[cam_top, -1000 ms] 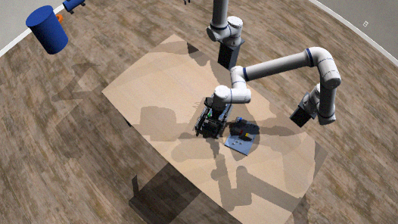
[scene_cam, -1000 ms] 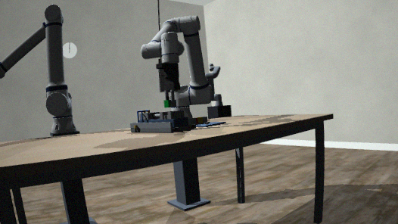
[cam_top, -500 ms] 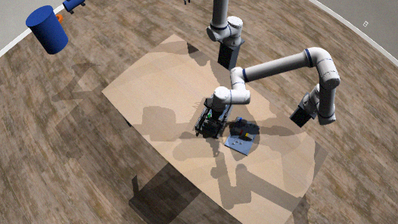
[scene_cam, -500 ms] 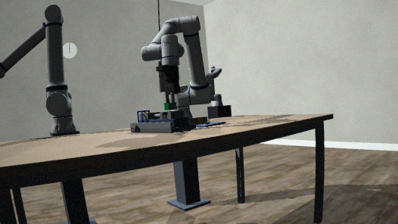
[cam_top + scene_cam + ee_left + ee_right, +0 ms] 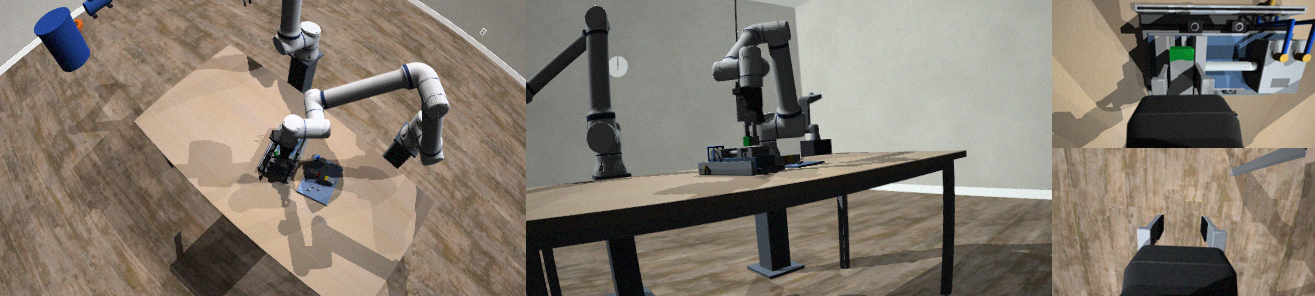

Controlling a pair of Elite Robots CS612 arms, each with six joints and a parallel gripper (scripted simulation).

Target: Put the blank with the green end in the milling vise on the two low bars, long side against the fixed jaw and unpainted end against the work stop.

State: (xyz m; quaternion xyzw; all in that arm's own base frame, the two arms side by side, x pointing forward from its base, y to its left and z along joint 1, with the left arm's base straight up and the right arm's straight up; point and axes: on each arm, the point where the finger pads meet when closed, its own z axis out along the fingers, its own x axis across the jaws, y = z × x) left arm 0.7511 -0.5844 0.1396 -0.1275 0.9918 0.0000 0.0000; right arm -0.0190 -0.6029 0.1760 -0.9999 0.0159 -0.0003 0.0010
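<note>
Now: left hand 2 cm above the green-ended blank. Round my left hand: dark rod: 5 cm to the left, 5 cm below, 2 cm behind; fixed jaw: 6 cm below, 2 cm to the left, 2 cm ahead; red-ended blank: 19 cm to the left, 11 cm below, 10 cm behind.
</note>
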